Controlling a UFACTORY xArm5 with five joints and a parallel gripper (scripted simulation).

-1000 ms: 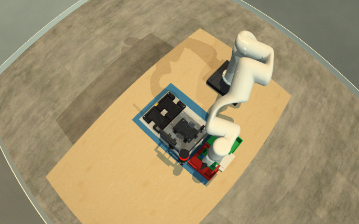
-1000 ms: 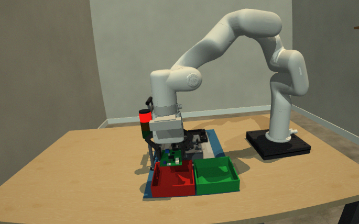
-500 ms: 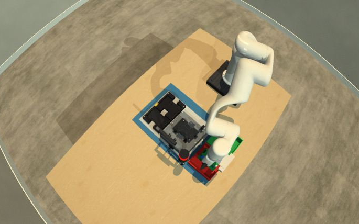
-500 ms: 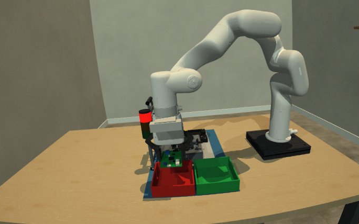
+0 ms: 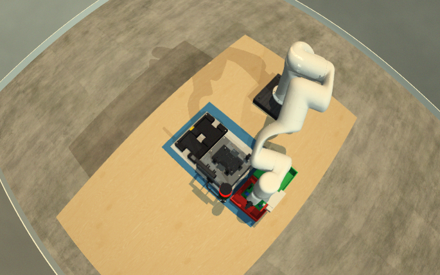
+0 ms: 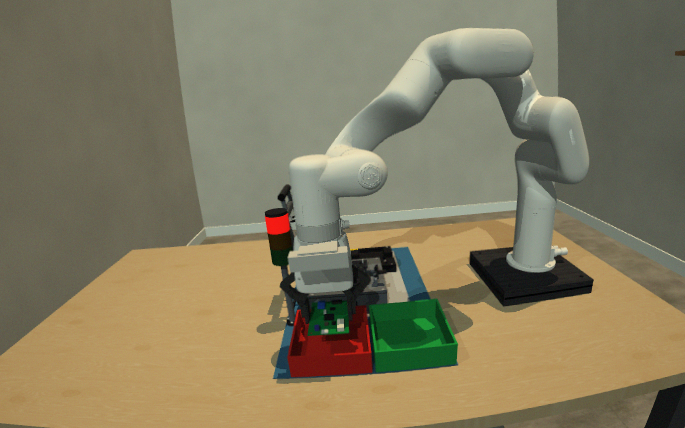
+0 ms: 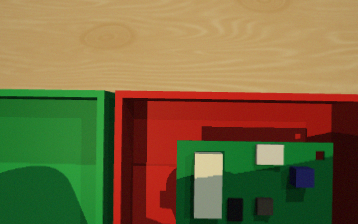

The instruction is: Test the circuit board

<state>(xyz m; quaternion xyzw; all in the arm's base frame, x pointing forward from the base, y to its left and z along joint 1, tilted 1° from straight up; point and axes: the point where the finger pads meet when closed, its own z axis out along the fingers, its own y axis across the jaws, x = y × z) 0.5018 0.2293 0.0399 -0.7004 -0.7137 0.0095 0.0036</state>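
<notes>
My hand is 70 mm above the red bin. Round my hand: green bin: 150 mm behind, 70 mm below; then tester lid: 200 mm to the right, 100 mm above, 70 mm ahead; then green circuit board: 10 mm below.
</notes>
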